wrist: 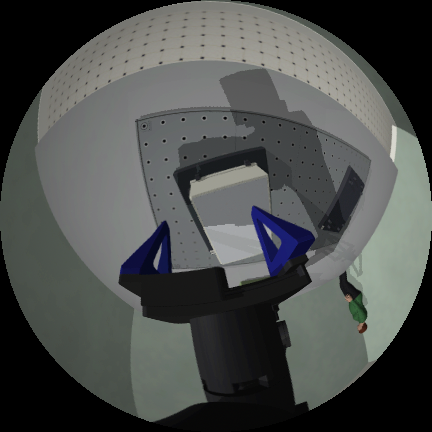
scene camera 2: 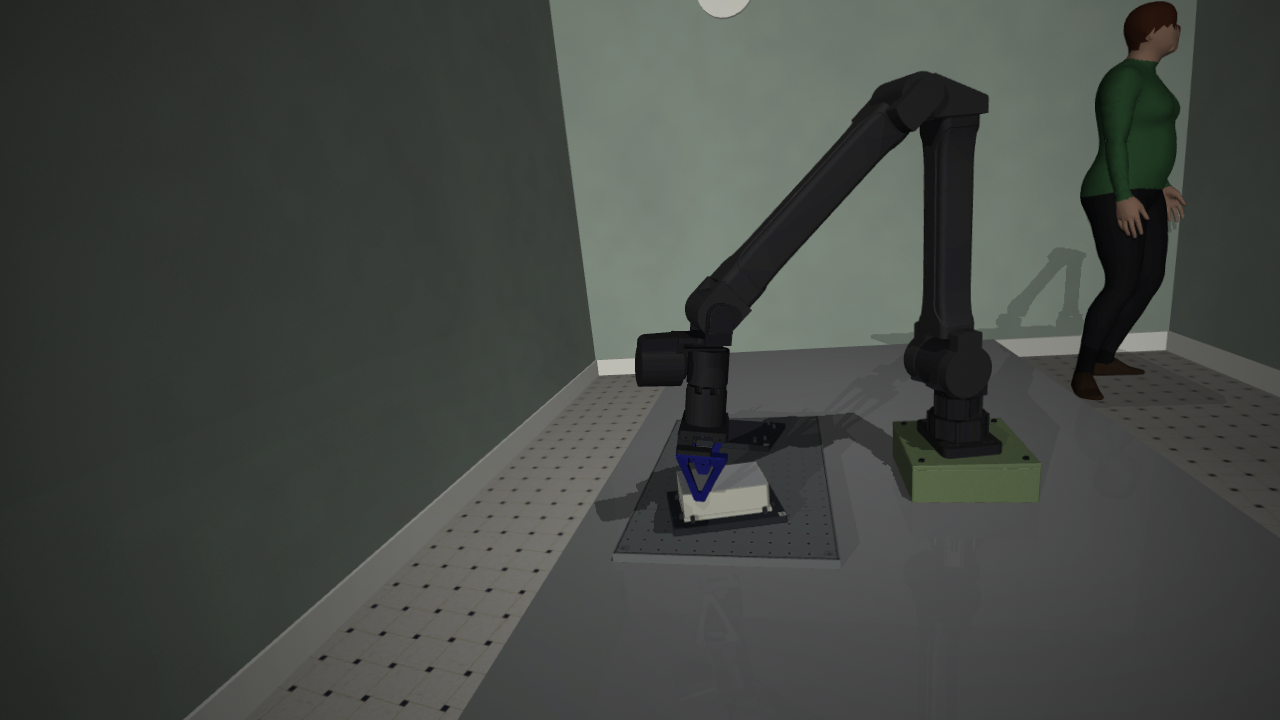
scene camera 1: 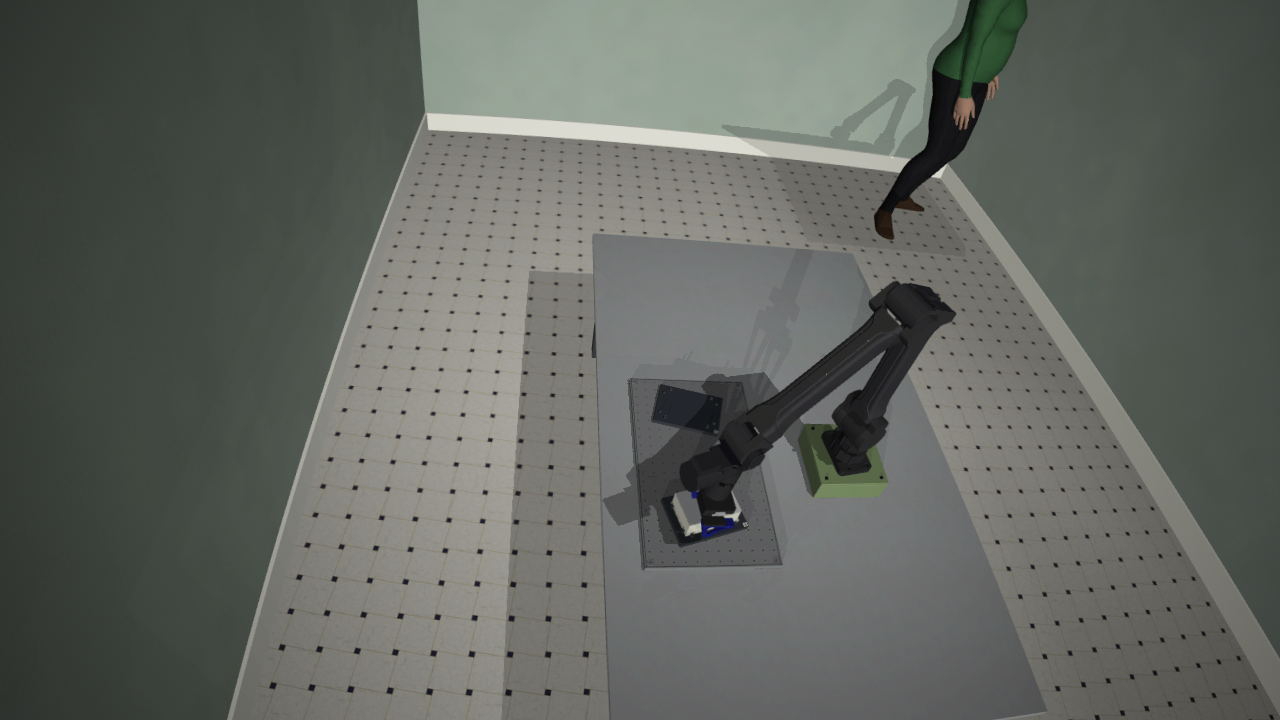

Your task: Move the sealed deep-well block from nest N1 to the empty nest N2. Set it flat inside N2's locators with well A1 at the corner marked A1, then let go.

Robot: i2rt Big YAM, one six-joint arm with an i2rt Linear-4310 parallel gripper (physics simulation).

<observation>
The gripper (scene camera 2: 701, 487) is open and touches a white block (scene camera 2: 740, 489). Also in view: a dark nest plate (scene camera 1: 675, 407).
The white block shows as well in the wrist view (wrist: 222, 200) and in scene camera 1 (scene camera 1: 686, 508). The gripper also shows in the wrist view (wrist: 209, 216) and in scene camera 1 (scene camera 1: 699, 516).
</observation>
